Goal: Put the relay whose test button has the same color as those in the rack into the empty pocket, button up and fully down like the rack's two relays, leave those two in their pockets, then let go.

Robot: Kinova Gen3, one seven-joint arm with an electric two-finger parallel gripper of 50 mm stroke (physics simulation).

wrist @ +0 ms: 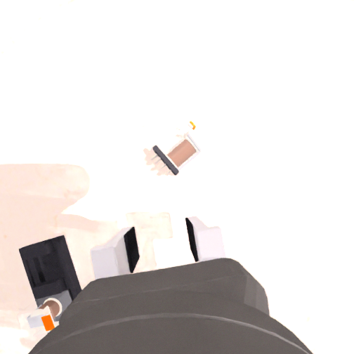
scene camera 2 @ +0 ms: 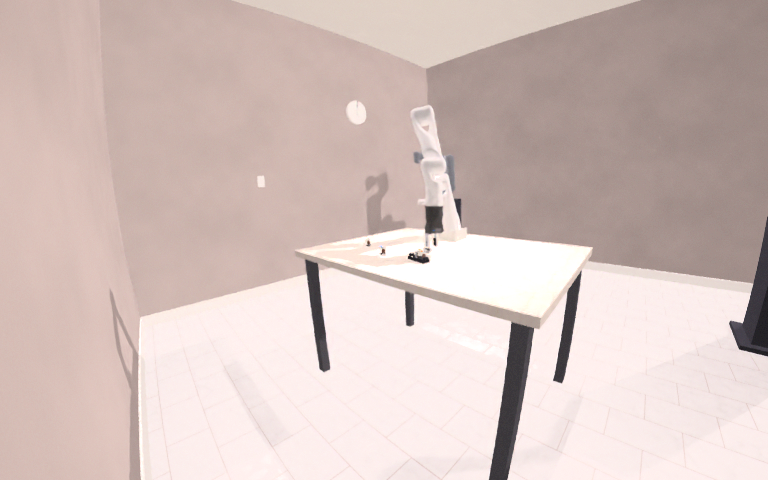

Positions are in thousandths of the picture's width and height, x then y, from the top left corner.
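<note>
I can see a black rack (wrist: 137, 750) here, and with it my own gripper (wrist: 459, 671).
</note>
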